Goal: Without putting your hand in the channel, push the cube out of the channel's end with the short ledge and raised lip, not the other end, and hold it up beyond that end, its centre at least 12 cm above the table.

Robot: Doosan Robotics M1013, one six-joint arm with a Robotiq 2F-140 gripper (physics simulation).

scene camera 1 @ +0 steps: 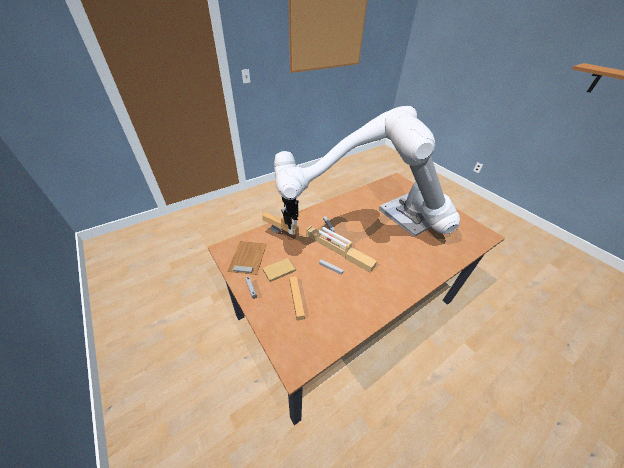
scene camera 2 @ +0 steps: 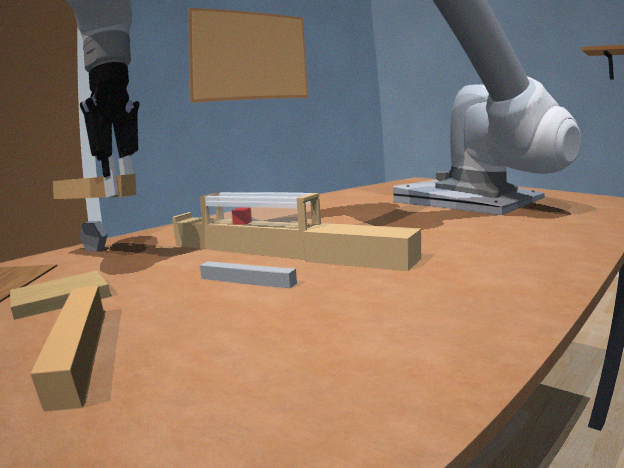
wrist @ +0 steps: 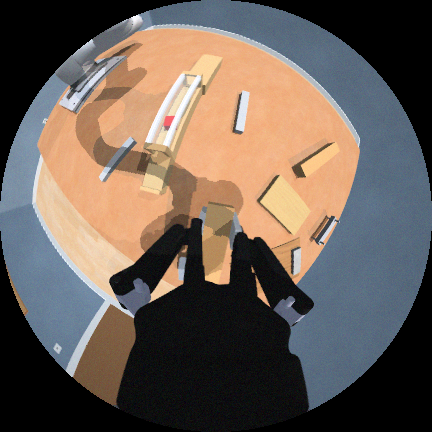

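Observation:
The red cube (scene camera 1: 328, 238) (scene camera 2: 241, 215) (wrist: 170, 121) sits inside the channel (scene camera 2: 254, 239) (wrist: 185, 122), under white top rails and nearer the short-ledge end. The short ledge with raised lip (scene camera 2: 189, 232) (wrist: 152, 182) is at the left in scene camera 2; the long ledge (scene camera 1: 361, 259) (scene camera 2: 362, 244) (wrist: 206, 67) is at the other end. My gripper (scene camera 1: 291, 230) (scene camera 2: 119, 185) (wrist: 217, 216) is shut on a wooden bar (scene camera 2: 75, 187) (wrist: 215, 250). It holds the bar roughly level above the table, beyond the lip end and apart from the channel. The fingers partly hide the bar.
A grey bar (scene camera 1: 331, 266) (scene camera 2: 247, 274) lies before the channel, another (scene camera 1: 328, 223) (wrist: 118, 159) behind it. A yellow board (scene camera 1: 279, 270), a wooden beam (scene camera 1: 297, 298) (scene camera 2: 70, 347), a brown board (scene camera 1: 247, 251) and a grey handle (scene camera 1: 251, 287) lie leftward. A grey faceted object (scene camera 2: 93, 236) stands behind.

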